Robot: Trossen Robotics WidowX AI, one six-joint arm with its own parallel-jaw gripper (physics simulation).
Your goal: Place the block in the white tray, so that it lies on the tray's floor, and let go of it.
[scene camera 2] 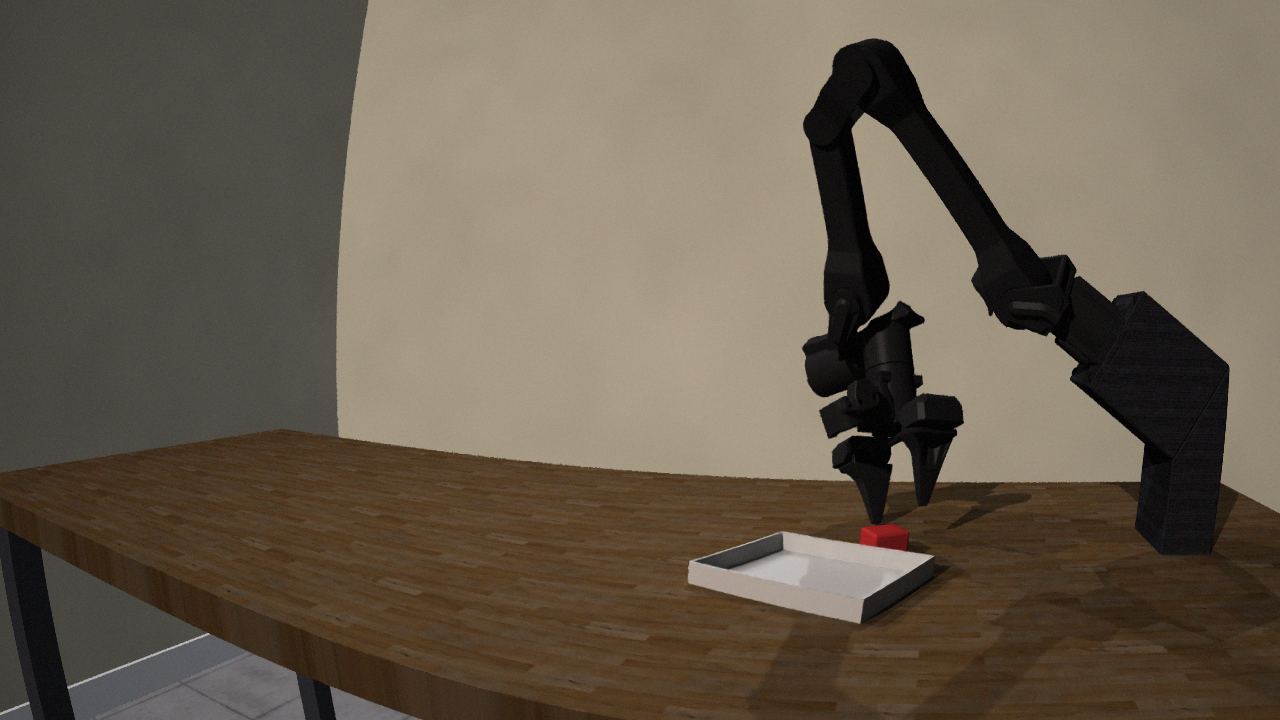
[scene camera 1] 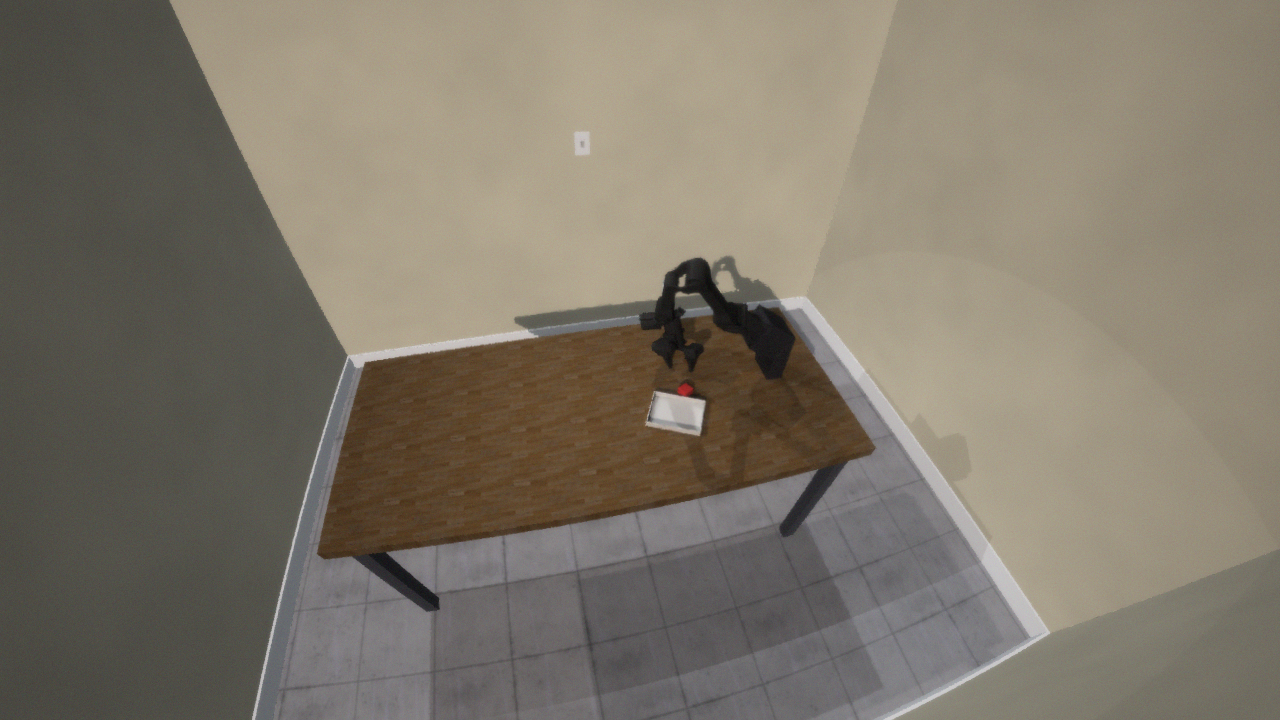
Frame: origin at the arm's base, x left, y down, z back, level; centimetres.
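Seen in the pictures: gripper, between the fingertips: (scene camera 2: 898,515) (scene camera 1: 680,369); arm's base, origin of its link: (scene camera 2: 1104,337) (scene camera 1: 754,326).
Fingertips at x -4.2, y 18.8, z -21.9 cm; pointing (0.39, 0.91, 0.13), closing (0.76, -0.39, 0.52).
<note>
Offsets run from my fingertips to a thing's top centre. Level surfaces: height alone.
A small red block {dx +8.9, dy -0.8, dz -1.5 cm} (scene camera 1: 685,389) (scene camera 2: 884,537) is outside the white tray, close by the tray's wall on the wall side of the table. Its lower part is hidden by the tray's rim in the scene camera 2 view. The white tray {dx +16.5, dy +0.1, dz -7.3 cm} (scene camera 1: 674,431) (scene camera 2: 774,598) sits flat on the table, and its inner floor shows bare. My gripper (scene camera 1: 681,368) (scene camera 2: 900,514) is open and empty, pointing down. Its fingertips are above table height, on the far side of the block from the tray, and do not appear to touch the block.
The brown wooden table {dy +2.1 cm} (scene camera 1: 483,429) (scene camera 2: 447,537) carries the tray, the block and the arm. The arm's base (scene camera 1: 771,344) (scene camera 2: 1177,501) stands at the table's right end. A wall rises behind the table.
</note>
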